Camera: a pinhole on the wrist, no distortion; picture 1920 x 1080 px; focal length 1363.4 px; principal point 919.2 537.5 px. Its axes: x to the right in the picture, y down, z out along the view. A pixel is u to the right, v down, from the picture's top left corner.
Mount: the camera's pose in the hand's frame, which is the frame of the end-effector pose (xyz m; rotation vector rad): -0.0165 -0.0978 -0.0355 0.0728 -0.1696 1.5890
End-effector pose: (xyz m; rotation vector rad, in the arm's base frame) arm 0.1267 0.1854 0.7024 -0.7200 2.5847 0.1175
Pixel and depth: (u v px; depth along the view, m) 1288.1 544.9 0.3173
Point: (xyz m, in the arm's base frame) 0.3048 0.2082 0.4626
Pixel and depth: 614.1 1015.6 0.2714
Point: 0.4121 0.1146 0.5723
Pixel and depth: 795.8 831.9 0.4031
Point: 0.4643 0.1446 0.4524
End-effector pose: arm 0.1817 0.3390 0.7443 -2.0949 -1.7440 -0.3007
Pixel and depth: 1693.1 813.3 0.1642
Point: 0.1266 0.3481 0.5997
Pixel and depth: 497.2 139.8 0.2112
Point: -0.0150 0.4692 0.6401
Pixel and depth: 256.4 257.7 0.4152
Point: -0.1895 0.5850 0.5099
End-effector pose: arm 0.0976 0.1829 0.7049 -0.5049 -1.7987 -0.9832
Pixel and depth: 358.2 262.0 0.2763
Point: -0.2170 0.2133 0.5870
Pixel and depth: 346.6 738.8 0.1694
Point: -0.0859 0.1696 0.5611
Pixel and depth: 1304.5 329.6 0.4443
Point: -0.1800 0.5005 0.6286
